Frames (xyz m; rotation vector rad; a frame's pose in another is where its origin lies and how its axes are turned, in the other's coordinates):
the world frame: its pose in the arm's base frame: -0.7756 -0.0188 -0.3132 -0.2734 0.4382 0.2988
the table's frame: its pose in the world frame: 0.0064 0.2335 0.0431 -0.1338 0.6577 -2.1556
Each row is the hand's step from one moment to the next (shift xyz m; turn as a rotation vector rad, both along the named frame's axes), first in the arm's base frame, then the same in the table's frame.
Working: the arm's base frame: its pose in the table's frame: 0.0140 0.3784 0.8370 0.8175 -0.5384 1.9243

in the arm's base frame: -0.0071 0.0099 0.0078 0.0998 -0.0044 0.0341
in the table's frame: -0.0040 -0.0139 -0.0002 -0.0184 0.0388 0.0964
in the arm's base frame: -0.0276 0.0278 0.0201 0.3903 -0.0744 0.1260
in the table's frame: -0.0092 -0.0424 -0.0074 -0.0235 0.1830 0.3738
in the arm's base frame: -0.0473 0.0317 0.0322 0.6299 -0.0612 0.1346
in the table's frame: -0.0022 -0.0639 -0.0137 -0.1120 0.3137 0.5547
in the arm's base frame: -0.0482 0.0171 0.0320 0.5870 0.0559 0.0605
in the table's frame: 0.0110 -0.0576 -0.0140 -0.2253 0.2835 0.4693
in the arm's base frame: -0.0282 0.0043 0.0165 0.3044 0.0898 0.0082
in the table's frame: 0.0108 -0.0296 -0.0096 -0.1782 0.1345 0.2257
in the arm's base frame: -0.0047 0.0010 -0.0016 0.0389 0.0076 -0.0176
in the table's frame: 0.0002 -0.0022 -0.0046 -0.0252 0.0313 0.0163
